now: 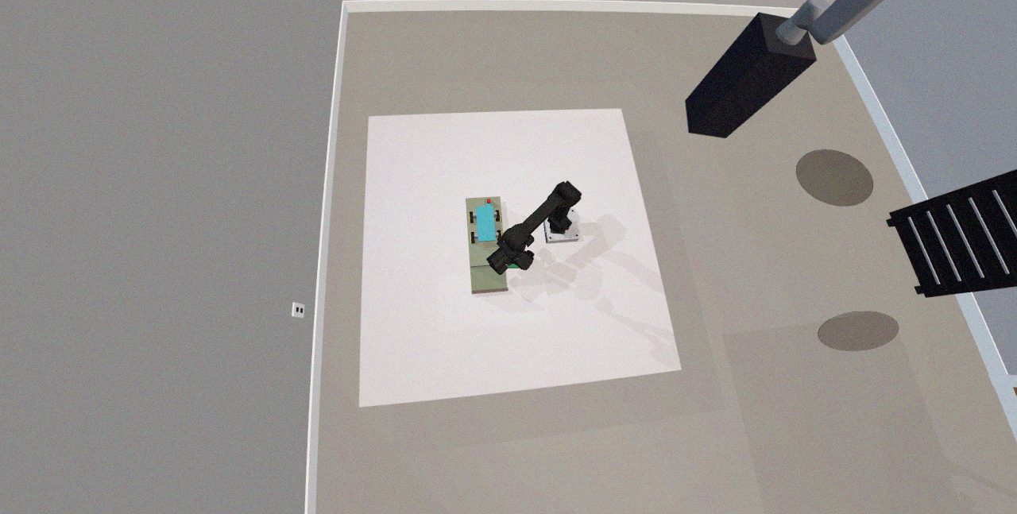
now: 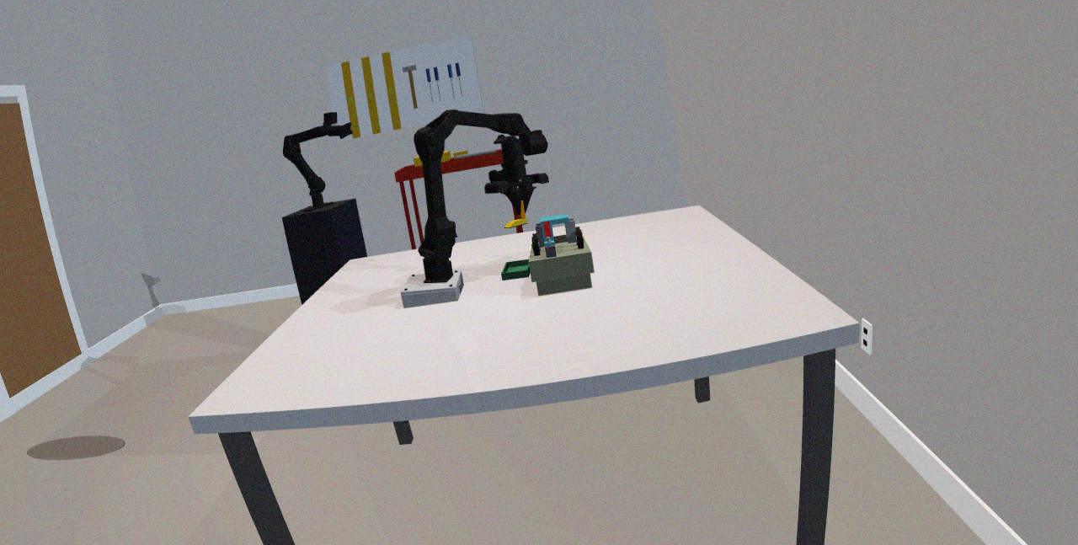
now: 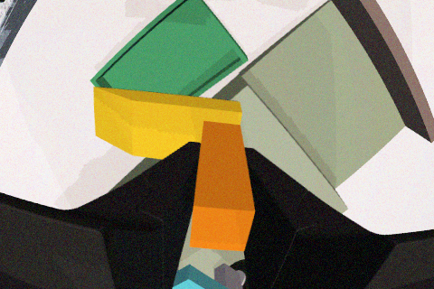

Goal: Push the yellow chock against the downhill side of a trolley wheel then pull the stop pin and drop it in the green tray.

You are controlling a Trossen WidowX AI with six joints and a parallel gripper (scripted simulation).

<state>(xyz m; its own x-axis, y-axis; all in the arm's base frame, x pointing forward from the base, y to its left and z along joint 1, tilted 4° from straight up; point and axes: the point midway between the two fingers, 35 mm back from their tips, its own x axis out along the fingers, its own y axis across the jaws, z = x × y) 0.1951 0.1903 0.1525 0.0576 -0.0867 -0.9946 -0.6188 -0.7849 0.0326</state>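
My gripper tip is now 2 cm to the left of the yellow chock, 1 cm past it and 1 cm above it. From my gripper tip the other things lie so: cyan trolley (13 cm to the right, 11 cm ahead, 4 cm below); green tray (16 cm below, 5 cm to the right, 3 cm behind); olive ramp (12 cm to the right, 11 cm below, 11 cm ahead).
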